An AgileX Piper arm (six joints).
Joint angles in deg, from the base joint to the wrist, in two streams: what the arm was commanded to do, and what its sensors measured. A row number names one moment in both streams.
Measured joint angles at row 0:
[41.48 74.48 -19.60 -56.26 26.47 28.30]
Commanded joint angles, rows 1 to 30:
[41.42 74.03 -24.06 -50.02 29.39 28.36]
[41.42 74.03 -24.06 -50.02 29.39 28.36]
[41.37 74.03 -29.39 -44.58 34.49 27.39]
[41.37 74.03 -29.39 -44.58 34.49 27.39]
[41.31 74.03 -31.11 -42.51 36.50 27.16]
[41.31 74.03 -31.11 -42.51 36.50 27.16]
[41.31 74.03 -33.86 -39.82 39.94 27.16]
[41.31 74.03 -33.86 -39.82 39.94 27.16]
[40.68 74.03 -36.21 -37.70 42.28 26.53]
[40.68 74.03 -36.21 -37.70 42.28 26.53]
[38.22 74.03 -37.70 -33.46 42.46 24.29]
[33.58 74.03 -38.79 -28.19 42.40 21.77]
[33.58 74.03 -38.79 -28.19 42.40 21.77]
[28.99 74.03 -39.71 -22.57 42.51 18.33]
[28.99 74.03 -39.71 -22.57 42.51 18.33]
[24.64 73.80 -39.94 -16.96 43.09 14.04]
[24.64 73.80 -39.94 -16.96 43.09 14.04]
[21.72 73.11 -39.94 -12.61 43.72 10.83]
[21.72 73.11 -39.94 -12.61 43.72 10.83]
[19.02 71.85 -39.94 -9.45 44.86 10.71]
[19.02 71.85 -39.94 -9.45 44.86 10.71]
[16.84 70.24 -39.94 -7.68 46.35 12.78]
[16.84 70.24 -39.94 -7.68 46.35 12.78]
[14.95 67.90 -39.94 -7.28 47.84 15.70]
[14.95 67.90 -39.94 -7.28 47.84 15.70]
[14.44 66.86 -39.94 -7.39 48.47 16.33]
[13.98 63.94 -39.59 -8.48 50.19 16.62]
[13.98 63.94 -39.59 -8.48 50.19 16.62]
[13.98 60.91 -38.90 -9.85 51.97 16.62]
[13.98 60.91 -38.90 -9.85 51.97 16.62]
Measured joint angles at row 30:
[14.55 64.86 -39.53 -8.48 49.22 15.87]
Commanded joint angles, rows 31 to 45:
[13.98 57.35 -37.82 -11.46 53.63 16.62]
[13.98 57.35 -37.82 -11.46 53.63 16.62]
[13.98 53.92 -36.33 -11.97 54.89 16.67]
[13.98 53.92 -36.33 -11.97 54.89 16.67]
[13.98 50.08 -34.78 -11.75 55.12 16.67]
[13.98 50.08 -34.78 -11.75 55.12 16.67]
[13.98 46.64 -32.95 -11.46 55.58 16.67]
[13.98 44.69 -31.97 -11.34 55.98 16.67]
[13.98 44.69 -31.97 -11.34 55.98 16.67]
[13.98 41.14 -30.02 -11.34 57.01 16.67]
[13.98 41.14 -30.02 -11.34 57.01 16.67]
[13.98 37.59 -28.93 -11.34 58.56 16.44]
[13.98 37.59 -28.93 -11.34 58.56 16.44]
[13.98 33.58 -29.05 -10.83 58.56 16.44]
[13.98 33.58 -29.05 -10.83 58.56 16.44]
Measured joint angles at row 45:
[14.15 37.87 -29.56 -11.12 57.81 16.21]
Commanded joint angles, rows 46 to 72:
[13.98 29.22 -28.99 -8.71 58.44 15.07]
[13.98 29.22 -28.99 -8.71 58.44 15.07]
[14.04 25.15 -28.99 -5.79 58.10 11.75]
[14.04 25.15 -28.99 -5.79 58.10 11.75]
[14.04 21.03 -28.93 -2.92 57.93 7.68]
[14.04 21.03 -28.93 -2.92 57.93 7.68]
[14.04 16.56 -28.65 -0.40 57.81 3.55]
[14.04 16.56 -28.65 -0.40 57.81 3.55]
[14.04 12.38 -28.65 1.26 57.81 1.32]
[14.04 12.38 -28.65 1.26 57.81 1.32]
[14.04 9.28 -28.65 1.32 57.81 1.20]
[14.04 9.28 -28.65 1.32 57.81 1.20]
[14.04 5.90 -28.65 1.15 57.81 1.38]
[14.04 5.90 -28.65 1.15 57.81 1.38]
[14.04 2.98 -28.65 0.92 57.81 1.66]
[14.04 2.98 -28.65 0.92 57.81 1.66]
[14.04 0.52 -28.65 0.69 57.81 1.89]
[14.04 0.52 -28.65 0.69 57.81 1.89]
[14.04 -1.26 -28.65 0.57 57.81 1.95]
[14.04 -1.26 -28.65 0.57 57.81 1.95]
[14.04 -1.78 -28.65 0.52 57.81 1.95]
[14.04 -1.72 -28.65 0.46 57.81 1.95]
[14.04 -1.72 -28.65 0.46 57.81 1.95]
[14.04 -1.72 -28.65 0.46 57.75 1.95]
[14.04 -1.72 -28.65 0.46 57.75 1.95]
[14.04 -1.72 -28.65 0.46 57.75 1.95]
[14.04 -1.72 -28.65 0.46 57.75 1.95]
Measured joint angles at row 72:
[14.15 -0.17 -28.76 0.69 58.27 2.29]
